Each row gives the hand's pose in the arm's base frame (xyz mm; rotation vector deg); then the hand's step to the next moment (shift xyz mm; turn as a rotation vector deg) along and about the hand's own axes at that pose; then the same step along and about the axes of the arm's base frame.
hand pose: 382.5 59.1 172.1 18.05 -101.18 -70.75
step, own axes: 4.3 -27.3 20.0 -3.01 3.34 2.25
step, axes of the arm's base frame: -25.9 -3.3 -22.0 0.77 4.86 1.04
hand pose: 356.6 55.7 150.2 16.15 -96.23 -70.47
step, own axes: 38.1 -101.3 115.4 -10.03 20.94 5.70
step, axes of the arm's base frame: -146.3 -3.7 -60.1 7.39 19.61 11.51
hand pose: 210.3 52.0 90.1 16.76 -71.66 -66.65
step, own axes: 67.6 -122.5 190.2 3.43 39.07 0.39
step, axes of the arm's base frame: -233.0 -33.3 18.8 19.59 14.73 30.63
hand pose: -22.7 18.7 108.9 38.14 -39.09 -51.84
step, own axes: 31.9 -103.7 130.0 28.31 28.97 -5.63
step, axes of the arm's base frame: -133.6 -103.7 8.2 30.50 -9.97 25.35
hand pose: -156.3 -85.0 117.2 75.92 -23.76 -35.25
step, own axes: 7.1 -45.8 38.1 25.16 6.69 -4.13
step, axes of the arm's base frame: -25.8 -39.3 -37.2 23.17 -11.87 4.10
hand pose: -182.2 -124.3 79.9 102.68 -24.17 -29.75
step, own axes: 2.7 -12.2 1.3 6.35 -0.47 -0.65
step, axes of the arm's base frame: 1.8 0.8 -12.4 5.68 -2.73 -1.14
